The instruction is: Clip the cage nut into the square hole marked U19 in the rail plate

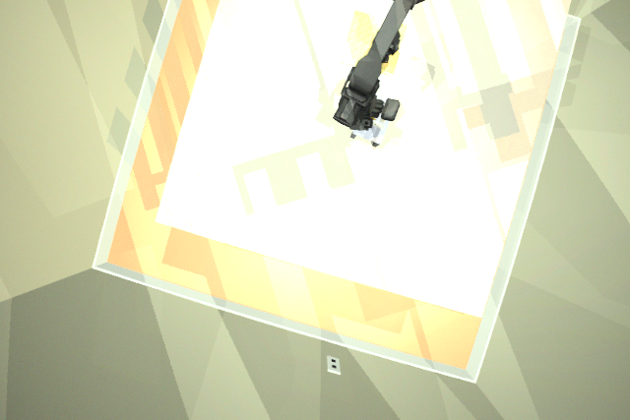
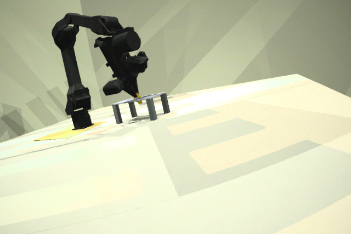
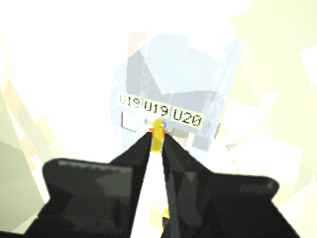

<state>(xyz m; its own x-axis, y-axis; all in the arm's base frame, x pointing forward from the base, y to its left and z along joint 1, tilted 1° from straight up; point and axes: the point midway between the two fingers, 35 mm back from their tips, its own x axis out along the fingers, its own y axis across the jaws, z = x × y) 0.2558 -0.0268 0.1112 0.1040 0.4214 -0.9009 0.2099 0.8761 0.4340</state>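
Right now my gripper tip is 10 mm above the yellow cage nut.
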